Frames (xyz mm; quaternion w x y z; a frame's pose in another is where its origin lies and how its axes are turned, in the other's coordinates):
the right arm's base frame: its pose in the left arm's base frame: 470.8 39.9 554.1 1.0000 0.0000 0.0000 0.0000
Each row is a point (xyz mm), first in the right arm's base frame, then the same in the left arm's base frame.
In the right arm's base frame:
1: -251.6 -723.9 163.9
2: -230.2 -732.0 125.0
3: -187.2 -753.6 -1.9
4: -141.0 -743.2 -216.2
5: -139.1 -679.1 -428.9
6: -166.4 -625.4 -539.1
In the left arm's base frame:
1: 219.2 -684.0 718.0
2: 240.6 -692.1 679.1
3: 283.6 -713.7 552.2
4: 329.8 -703.3 337.9
5: 331.7 -639.2 125.2
6: 304.4 -585.5 15.0

